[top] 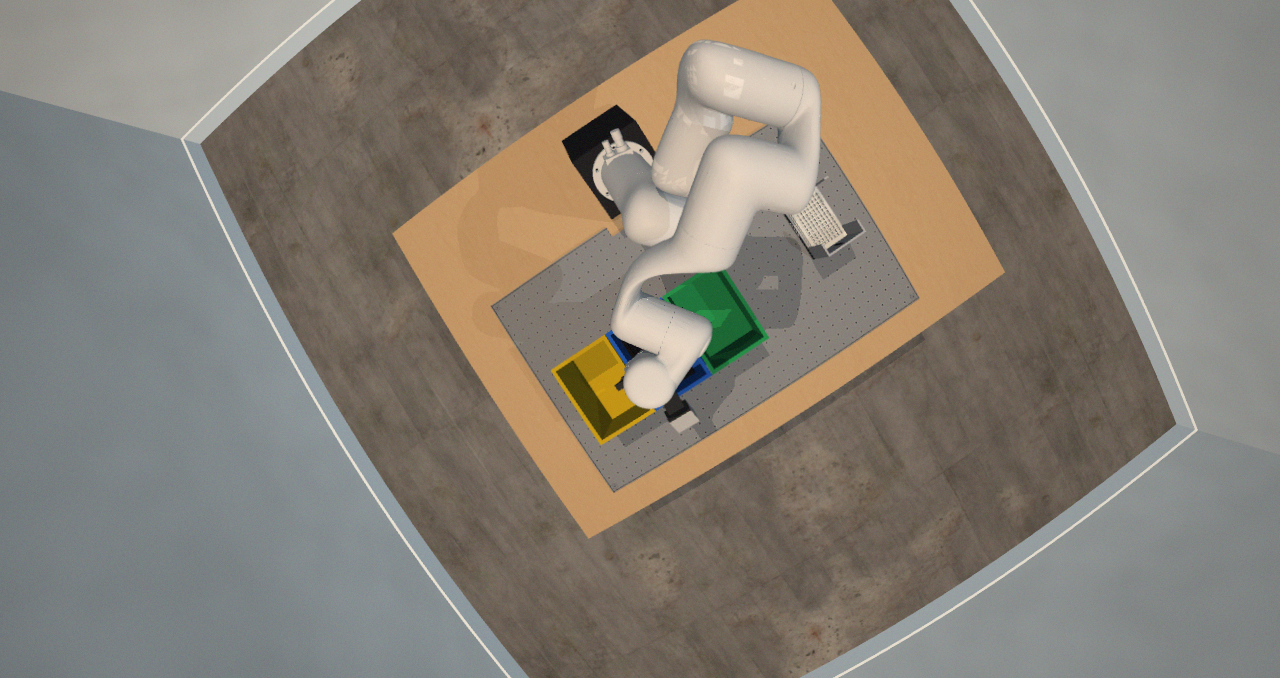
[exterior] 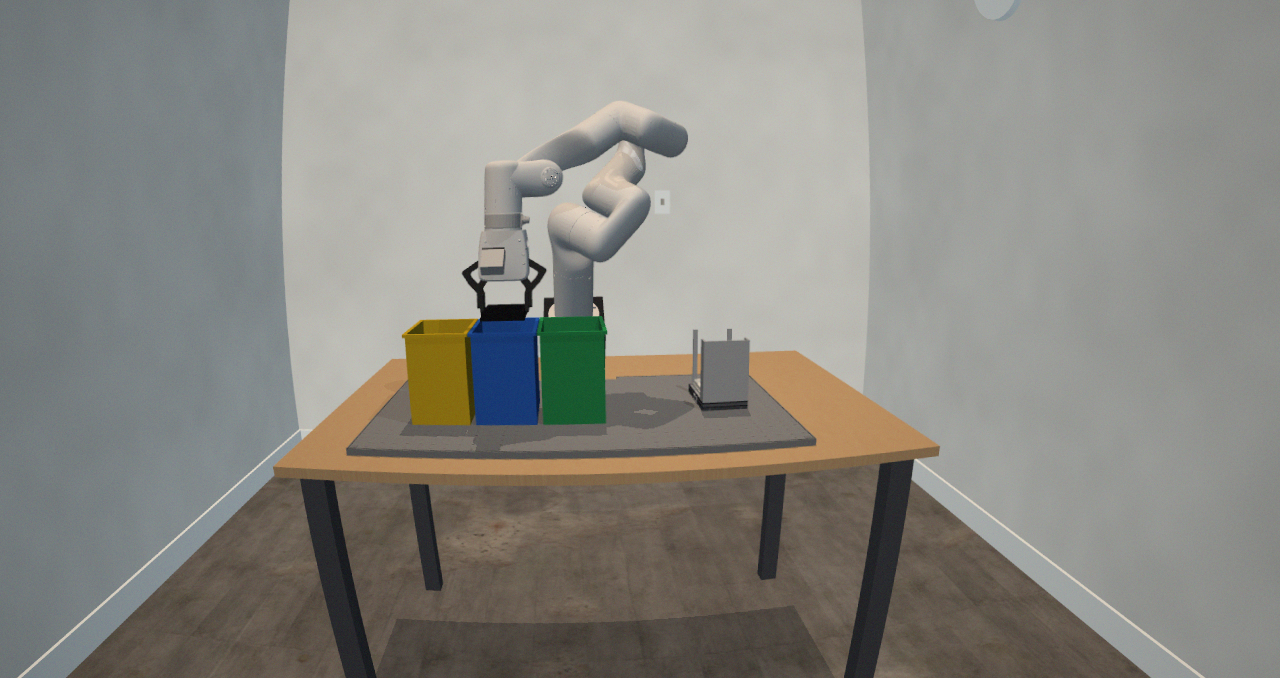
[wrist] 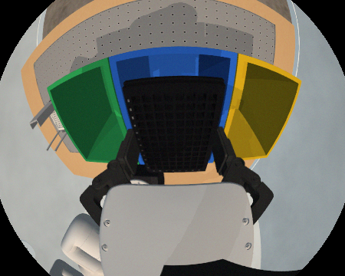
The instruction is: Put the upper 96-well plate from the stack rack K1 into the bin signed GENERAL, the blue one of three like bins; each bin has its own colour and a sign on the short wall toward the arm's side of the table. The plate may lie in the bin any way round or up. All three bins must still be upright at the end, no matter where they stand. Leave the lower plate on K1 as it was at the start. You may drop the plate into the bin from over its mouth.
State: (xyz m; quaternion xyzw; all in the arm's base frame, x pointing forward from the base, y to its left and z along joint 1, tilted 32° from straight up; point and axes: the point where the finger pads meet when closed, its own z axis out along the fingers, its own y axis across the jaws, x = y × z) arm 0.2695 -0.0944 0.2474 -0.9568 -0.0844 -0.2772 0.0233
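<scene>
The blue bin lies 130 mm below my hand. From my hand the other things lie so: black 96-well plate 10 mm below; yellow bin 130 mm to the right, 130 mm below, 30 mm ahead; green bin 130 mm to the left, 130 mm below, 30 mm behind.
</scene>
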